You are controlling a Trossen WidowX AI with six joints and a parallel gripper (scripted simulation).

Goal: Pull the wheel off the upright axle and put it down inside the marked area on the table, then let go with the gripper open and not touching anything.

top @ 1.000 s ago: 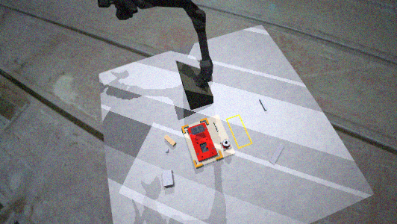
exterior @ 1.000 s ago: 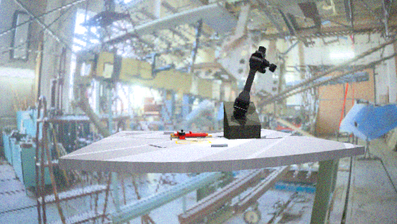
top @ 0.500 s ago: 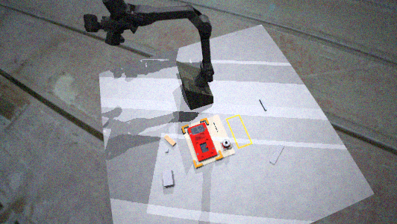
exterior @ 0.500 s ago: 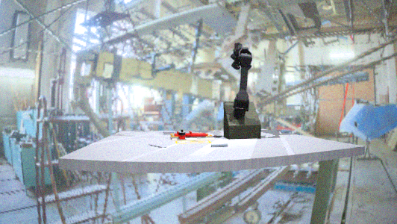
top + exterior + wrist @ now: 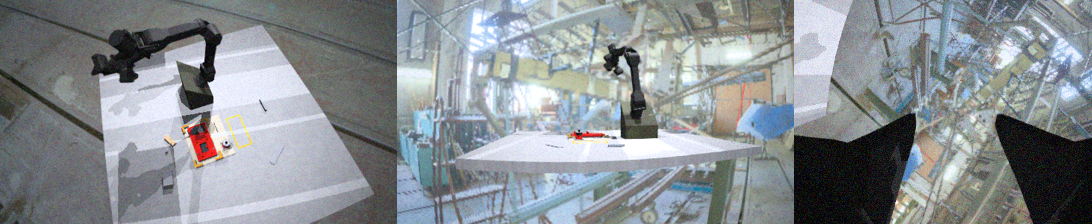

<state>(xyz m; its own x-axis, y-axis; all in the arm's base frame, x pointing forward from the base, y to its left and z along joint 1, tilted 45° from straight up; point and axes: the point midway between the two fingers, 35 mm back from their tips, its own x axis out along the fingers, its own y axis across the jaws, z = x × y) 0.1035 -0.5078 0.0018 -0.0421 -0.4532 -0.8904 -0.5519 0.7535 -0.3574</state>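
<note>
Right now my gripper tip is 26 cm short of the grey wheel, 44 cm to the right of it and 46 cm above it. Also, from my gripper tip: dark stick 9 cm ahead, 73 cm to the left, 49 cm below; then tan block 15 cm ahead, 14 cm to the left, 49 cm below; then grey angle piece 35 cm ahead, 10 cm to the left, 48 cm below.
</note>
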